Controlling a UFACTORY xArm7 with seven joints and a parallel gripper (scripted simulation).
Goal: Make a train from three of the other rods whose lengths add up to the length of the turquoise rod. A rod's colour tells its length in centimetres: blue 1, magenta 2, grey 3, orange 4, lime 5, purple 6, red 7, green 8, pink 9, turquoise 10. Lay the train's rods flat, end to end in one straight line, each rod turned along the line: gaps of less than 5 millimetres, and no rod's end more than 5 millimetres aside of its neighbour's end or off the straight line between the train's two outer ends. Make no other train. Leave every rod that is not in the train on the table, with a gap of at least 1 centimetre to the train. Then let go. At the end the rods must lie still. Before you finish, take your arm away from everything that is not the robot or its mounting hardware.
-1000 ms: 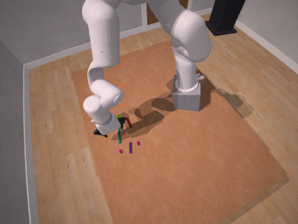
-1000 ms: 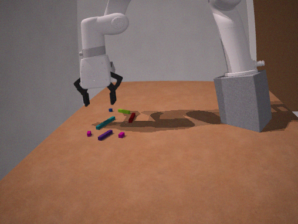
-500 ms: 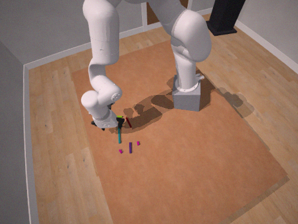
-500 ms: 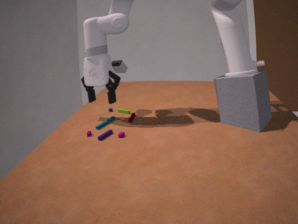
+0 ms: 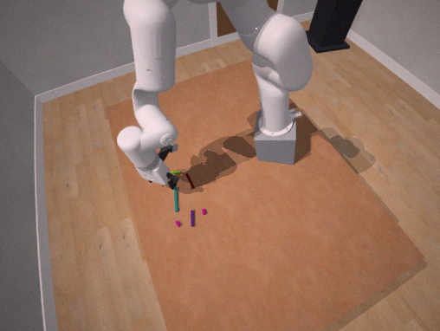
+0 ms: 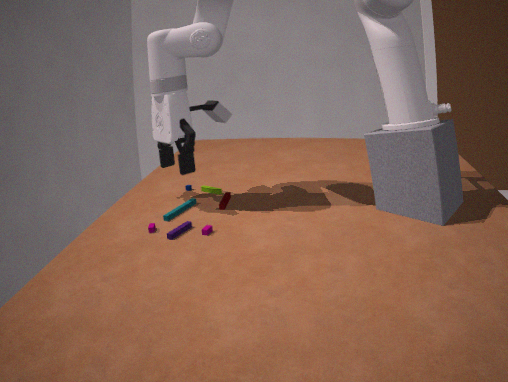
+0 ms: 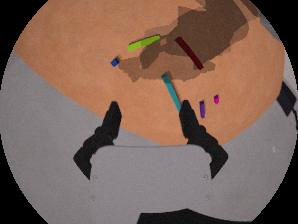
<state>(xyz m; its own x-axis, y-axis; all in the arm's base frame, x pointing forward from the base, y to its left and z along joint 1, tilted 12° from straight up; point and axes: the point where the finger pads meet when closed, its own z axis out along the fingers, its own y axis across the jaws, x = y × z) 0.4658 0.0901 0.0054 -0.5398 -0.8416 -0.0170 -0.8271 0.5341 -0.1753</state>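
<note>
My hand is 70 mm to the left of the blue rod, 70 mm above it and 20 mm short of it. Also, from my hand: lime rod: 70 mm to the right, 70 mm below, 40 mm behind; then turquoise rod: 70 mm below, 50 mm to the left, 30 mm behind; then red rod: 90 mm behind, 70 mm below, 10 mm to the right.
</note>
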